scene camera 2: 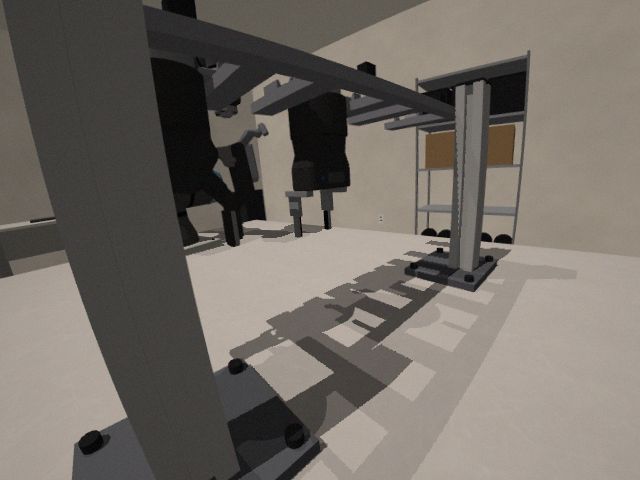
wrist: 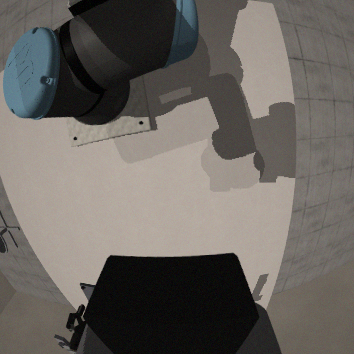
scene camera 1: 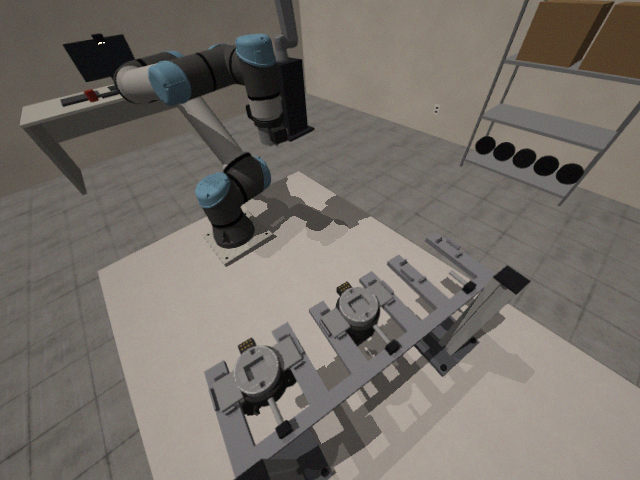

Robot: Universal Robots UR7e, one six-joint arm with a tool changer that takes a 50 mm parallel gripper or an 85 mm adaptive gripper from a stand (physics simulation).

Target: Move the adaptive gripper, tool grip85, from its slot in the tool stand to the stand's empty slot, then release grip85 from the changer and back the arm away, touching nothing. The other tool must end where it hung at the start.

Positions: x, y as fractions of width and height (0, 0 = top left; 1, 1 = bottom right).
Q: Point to a parallel gripper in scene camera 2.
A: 0.50, 0.27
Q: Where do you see an adaptive gripper grip85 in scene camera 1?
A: At 0.41, 0.78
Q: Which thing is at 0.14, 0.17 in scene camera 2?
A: A tool stand.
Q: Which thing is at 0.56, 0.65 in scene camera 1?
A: A parallel gripper.
